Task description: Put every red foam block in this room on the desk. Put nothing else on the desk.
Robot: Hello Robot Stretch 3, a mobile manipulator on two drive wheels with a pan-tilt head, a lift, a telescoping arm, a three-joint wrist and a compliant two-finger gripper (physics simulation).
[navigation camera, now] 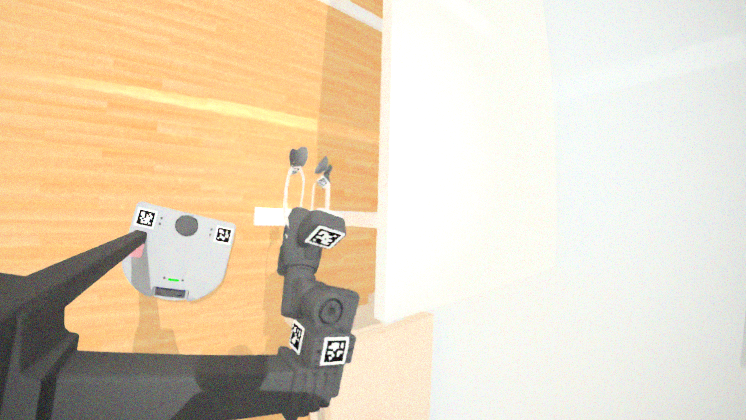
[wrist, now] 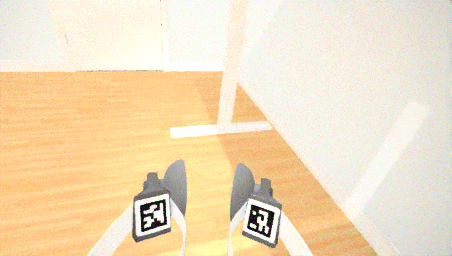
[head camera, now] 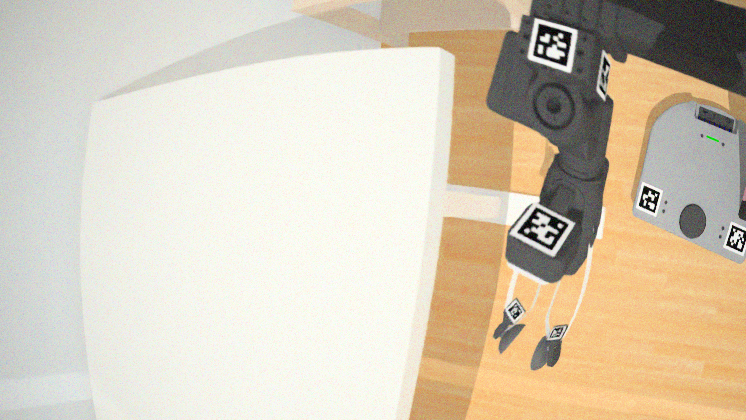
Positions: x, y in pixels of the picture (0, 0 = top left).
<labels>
my gripper: navigation camera; wrist; head camera 521, 358
same spot on my gripper: (navigation camera: 300, 155) = (wrist: 166, 178)
</labels>
